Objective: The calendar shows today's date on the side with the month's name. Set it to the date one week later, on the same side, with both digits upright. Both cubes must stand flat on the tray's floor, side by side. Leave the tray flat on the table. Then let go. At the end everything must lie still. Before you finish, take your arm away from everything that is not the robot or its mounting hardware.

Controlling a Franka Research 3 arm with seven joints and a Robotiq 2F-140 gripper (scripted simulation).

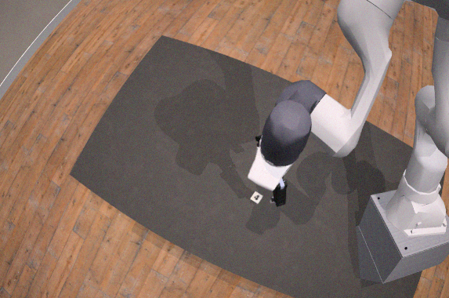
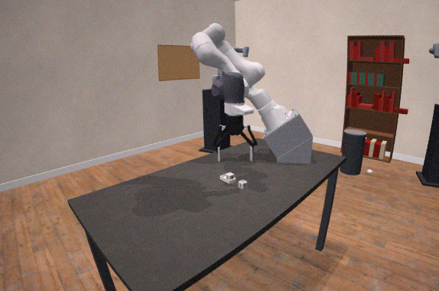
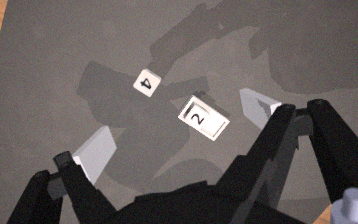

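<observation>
My hand is 30 mm past the white tray, 50 mm to the left of it and 120 mm above it. Also, from my hand: white cube (10 mm ahead, 50 mm to the left, 120 mm below).
</observation>
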